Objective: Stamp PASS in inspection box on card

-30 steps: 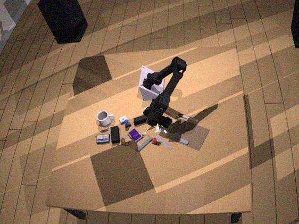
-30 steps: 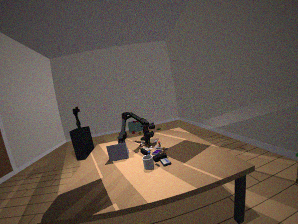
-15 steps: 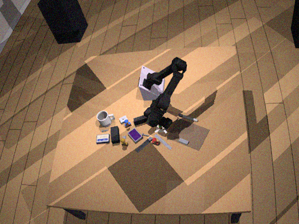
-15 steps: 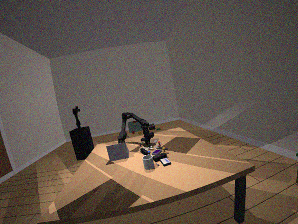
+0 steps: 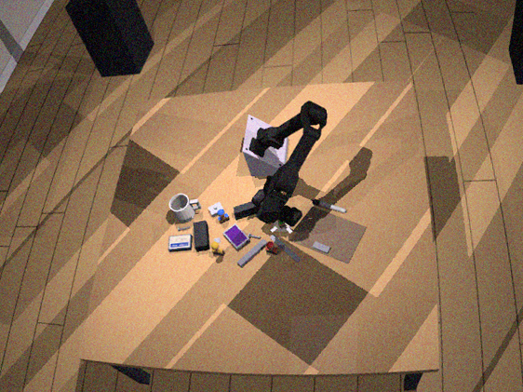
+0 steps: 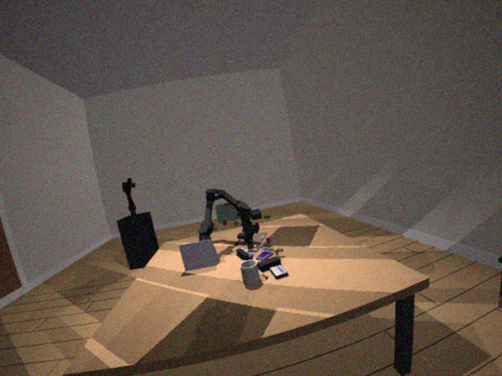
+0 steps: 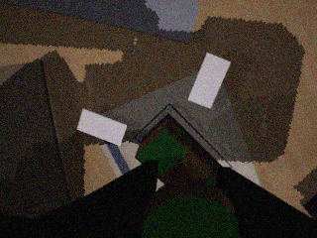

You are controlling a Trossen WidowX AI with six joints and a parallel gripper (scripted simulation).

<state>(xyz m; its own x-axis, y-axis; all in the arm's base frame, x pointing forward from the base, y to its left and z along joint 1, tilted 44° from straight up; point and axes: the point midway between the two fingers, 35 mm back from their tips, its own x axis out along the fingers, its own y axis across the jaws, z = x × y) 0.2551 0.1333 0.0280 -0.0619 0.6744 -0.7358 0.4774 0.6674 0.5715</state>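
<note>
Right now my gripper tip is 20 mm past the white card, 10 mm to the right of it and 30 mm above it. From my gripper tip the other things lie so: purple ink pad (70 mm ahead, 160 mm to the right, 30 mm below); then green-handled PASS stamp (right at my gripper tip); then red-knobbed stamp (120 mm ahead, 10 mm to the right, 10 mm below).
</note>
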